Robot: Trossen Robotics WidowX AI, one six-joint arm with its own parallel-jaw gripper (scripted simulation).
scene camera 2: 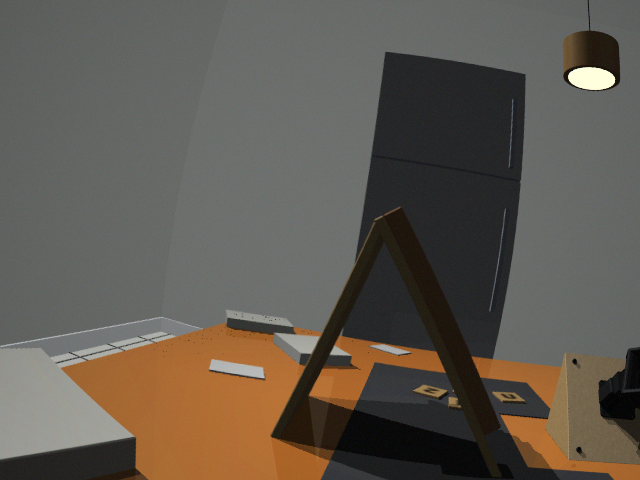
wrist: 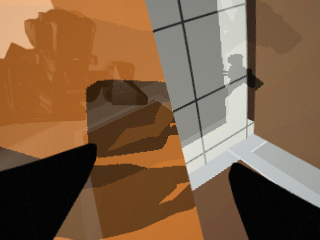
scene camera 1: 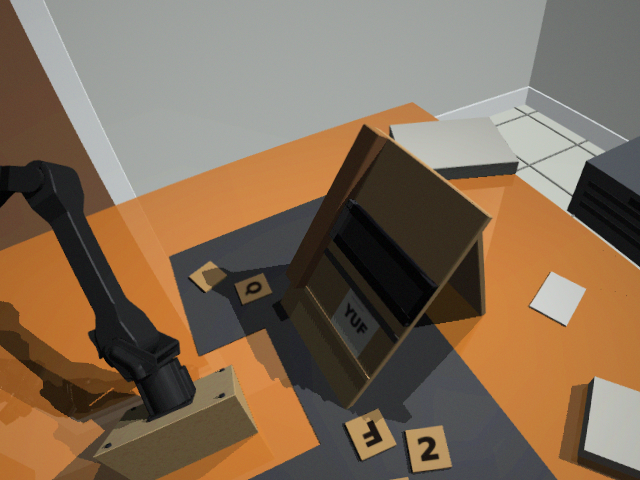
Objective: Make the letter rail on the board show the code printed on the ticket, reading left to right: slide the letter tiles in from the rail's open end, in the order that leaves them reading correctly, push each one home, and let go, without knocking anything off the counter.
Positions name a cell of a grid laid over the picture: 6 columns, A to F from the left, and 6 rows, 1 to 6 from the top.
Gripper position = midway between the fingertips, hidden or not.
my gripper: wrist D5; not seen in scene camera 2 (out of frame); not seen in scene camera 1 (out of frame)
ticket: scene camera 1 D5; not seen in scene camera 2 (hidden by a wooden a-frame board); not seen in the wrist view (out of frame)
